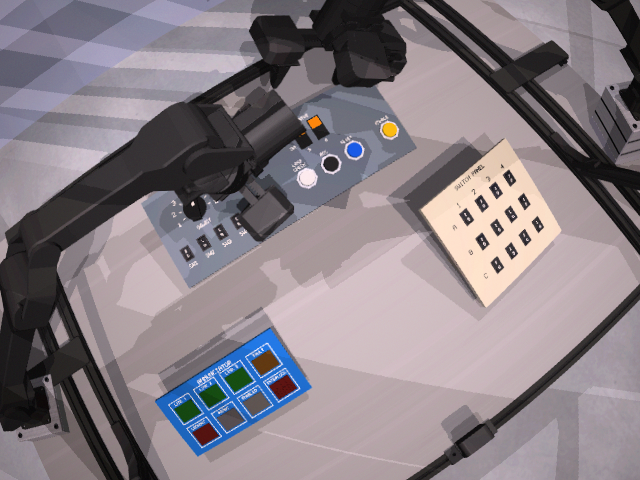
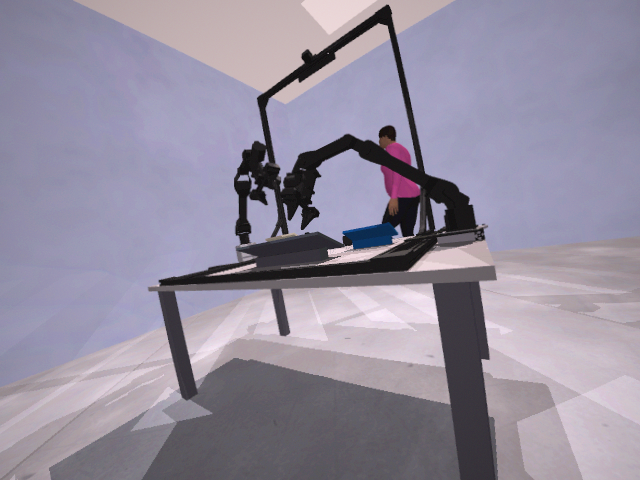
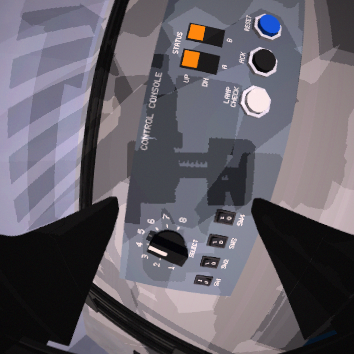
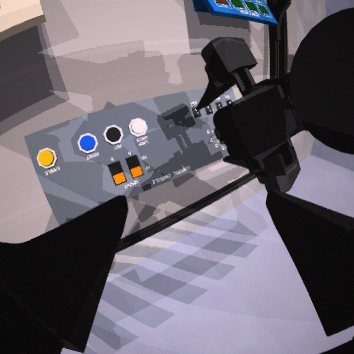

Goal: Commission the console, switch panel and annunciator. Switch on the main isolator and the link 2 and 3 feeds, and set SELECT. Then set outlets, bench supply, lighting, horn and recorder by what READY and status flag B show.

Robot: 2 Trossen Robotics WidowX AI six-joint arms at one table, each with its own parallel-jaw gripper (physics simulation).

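Pixels of known places: left gripper, fingertip midpoint: [image 2: 295, 225] [image 3: 185, 204] [image 4: 211, 133]; right gripper, fingertip midpoint: [image 1: 304, 84] [image 2: 271, 197] [image 4: 197, 199]; left arm's base, link origin: [image 1: 33, 408] [image 2: 462, 229]; right arm's base, link origin: [image 2: 245, 244].
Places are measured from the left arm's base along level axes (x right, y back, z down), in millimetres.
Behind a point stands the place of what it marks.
Note:
The grey control console [image 1: 361, 119] {x -268, y -667, z -41 mm} [image 3: 197, 123] {x -242, y -513, z -45 mm} [image 4: 70, 189] {x -290, y -674, z -49 mm} [image 2: 294, 245] {x -233, y -453, z -37 mm} lies at the back of the table. Its SELECT knob [image 3: 166, 247] {x -209, y -394, z -64 mm} [image 1: 194, 208] {x -201, y -387, z -63 mm} points near 3. Status flags A [image 3: 189, 57] {x -274, y -568, z -54 mm} and B [image 3: 195, 32] {x -281, y -595, z -54 mm} both show orange on the UP side. Rockers SW1 [image 3: 204, 280] {x -153, y -354, z -27 mm} to SW4 [image 3: 225, 216] {x -176, y -441, z -27 mm} sit beside the knob. My left gripper [image 3: 185, 204] {x -204, y -464, z -106 mm} [image 1: 237, 190] {x -204, y -464, z -106 mm} [image 2: 301, 214] {x -204, y -464, z -106 mm} is open and empty, hovering over the knob end. My right gripper [image 4: 197, 199] {x -211, y -583, z -238 mm} [image 1: 306, 71] {x -211, y -583, z -238 mm} [image 2: 263, 190] {x -211, y -583, z -238 mm} is open and empty, high behind the console. The cream switch panel [image 1: 528, 257] {x 27, y -823, z -13 mm} is at the right. The blue annunciator [image 1: 170, 405] {x 65, y -272, z -47 mm} [image 4: 242, 10] {x 36, y -368, z -49 mm} is in front, its tiles dull.
Black frame rails [image 1: 485, 62] {x -346, y -944, z 6 mm} run round the table's edges, with a clamp [image 1: 475, 440] {x 245, y -645, z -28 mm} at the front right. A tall gantry post [image 2: 409, 119] {x 327, y -228, z -481 mm} stands over the table. A person in a pink shirt [image 2: 396, 176] stands behind the table.

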